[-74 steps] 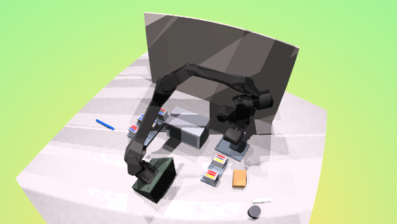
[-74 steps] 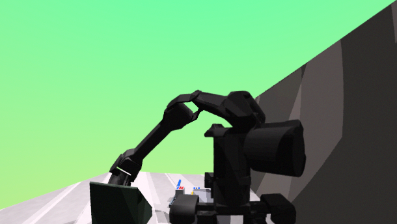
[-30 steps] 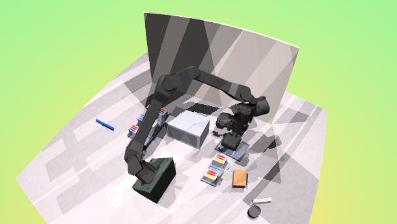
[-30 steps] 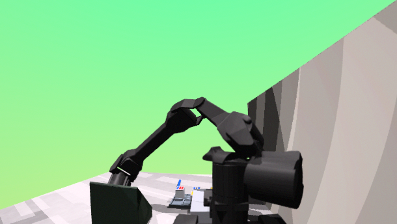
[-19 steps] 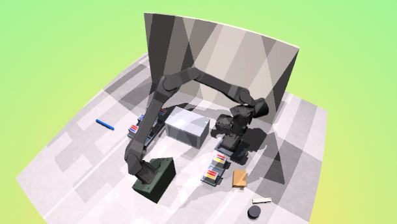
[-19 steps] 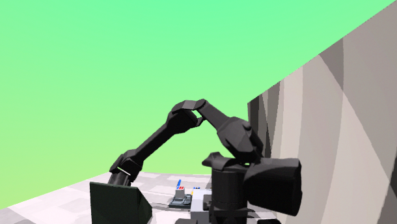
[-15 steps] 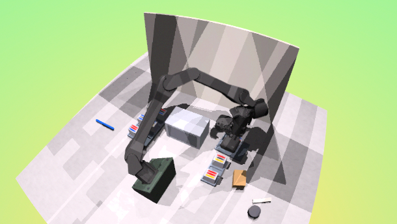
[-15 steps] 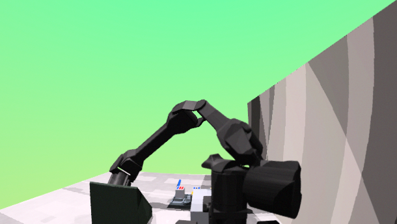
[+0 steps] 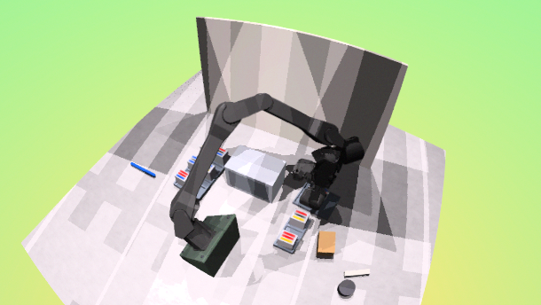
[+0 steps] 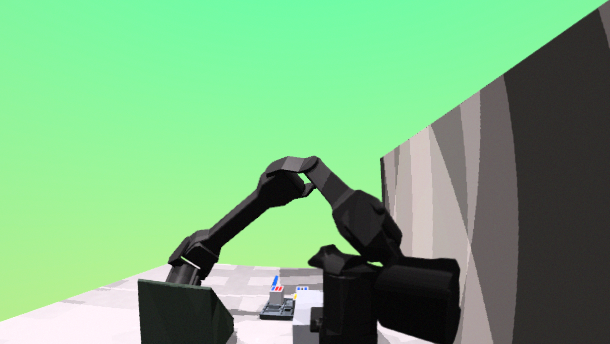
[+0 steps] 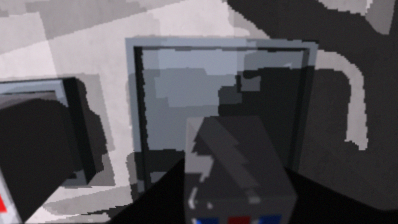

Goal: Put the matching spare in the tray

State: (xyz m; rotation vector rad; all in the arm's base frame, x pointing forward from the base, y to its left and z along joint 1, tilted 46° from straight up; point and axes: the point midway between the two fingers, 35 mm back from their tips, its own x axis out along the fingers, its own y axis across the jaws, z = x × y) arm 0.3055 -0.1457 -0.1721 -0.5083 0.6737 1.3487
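Now: the grey-blue tray 20 mm below my gripper tip. From my gripper tip the other things lie so: white bar: 210 mm behind, 200 mm to the right, 20 mm below; then orange block: 150 mm behind, 70 mm to the right, 10 mm below; then mounted unit: 220 mm to the left, 30 mm above, 10 mm behind.
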